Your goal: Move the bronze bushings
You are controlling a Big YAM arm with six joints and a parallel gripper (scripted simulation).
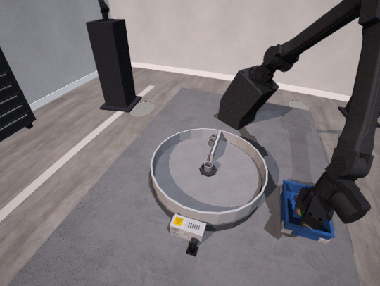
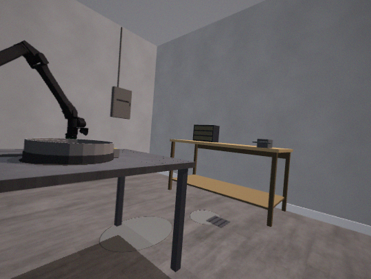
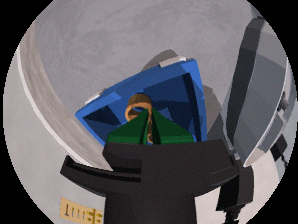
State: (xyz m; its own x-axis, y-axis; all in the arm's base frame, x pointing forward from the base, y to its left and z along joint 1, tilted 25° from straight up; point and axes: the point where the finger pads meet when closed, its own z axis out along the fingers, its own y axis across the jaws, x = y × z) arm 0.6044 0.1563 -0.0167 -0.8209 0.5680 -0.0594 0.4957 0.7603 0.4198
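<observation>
My hand is 50 mm past the blue crate, 20 mm to the right of it and 10 mm above it. Round my hand: round turntable (330 mm to the right, 140 mm behind, 10 mm above).
</observation>
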